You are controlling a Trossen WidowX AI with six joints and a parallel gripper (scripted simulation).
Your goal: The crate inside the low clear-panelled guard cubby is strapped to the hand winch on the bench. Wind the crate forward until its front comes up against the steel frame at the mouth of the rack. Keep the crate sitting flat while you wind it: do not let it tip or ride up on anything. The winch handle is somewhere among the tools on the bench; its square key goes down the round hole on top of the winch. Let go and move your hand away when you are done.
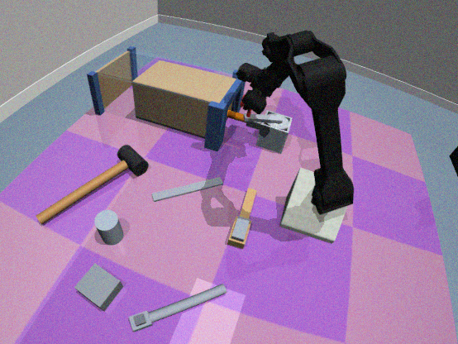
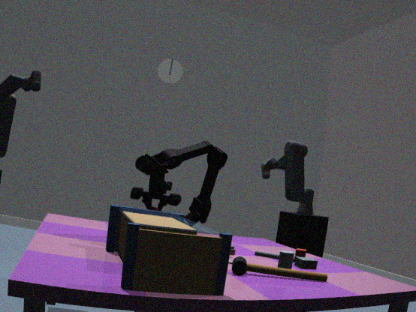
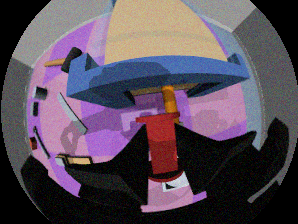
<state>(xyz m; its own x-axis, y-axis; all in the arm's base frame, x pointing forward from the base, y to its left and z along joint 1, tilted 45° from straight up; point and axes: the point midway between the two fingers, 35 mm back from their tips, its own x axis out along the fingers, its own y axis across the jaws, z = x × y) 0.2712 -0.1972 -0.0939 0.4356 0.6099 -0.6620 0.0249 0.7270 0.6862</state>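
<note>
My gripper tip is 50 mm past the grey crank handle, 30 mm above it and 20 mm to the left of it. From my gripper tip the other things lie so: grey winch 120 mm behind, 100 mm below, 50 mm to the right; then blue frame 50 mm ahead, 40 mm to the right, 30 mm below; then red knob 20 mm behind.
</note>
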